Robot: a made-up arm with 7 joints.
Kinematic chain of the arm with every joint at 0, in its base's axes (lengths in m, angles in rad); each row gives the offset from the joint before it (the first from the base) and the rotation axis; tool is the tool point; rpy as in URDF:
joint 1: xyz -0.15 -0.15 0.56 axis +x
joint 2: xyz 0 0 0.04 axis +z
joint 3: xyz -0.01 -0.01 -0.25 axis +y
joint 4: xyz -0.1 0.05 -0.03 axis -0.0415 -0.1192 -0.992
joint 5: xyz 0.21 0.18 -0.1 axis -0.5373 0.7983 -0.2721
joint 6: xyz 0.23 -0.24 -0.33 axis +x
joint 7: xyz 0 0.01 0.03 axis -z
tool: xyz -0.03 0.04 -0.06 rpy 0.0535 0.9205 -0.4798
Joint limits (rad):
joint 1: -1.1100..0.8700
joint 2: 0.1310..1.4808
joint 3: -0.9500..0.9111
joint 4: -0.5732..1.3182
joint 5: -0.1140..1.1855
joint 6: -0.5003..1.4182
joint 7: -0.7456..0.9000
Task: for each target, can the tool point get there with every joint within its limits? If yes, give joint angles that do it. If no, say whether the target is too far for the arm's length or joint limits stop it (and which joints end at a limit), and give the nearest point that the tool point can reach.
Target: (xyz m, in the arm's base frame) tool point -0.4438 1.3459 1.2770
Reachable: no: too far | nearest point -0.2713 0.5636 0.7753 | short by 0.945 m
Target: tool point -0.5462 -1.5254 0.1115
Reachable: no: too far | nearest point -0.3972 -0.9279 0.2907 | short by 0.641 m
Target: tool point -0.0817 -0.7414 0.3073
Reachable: yes | joints -0.8924 0.4482 -0.3525 0.9432 0.8660 0.0033 0.1009
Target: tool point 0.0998 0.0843 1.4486
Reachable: no: joint limits stop it (at a limit: joint 1, joint 3, joint 5, joint 7) | nearest point 0.0152 0.3134 0.8876 | short by 0.612 m
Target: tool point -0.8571 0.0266 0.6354
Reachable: no: joint limits stop it (at a limit: joint 1, joint 2, joint 3, joint 4, joint 5, joint 6) | nearest point -0.5647 -0.1018 0.3652 | short by 0.418 m
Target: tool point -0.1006 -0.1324 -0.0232
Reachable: yes | joints 0.1826 1.0548 0.2474 -0.2508 0.9255 0.6083 0.1009
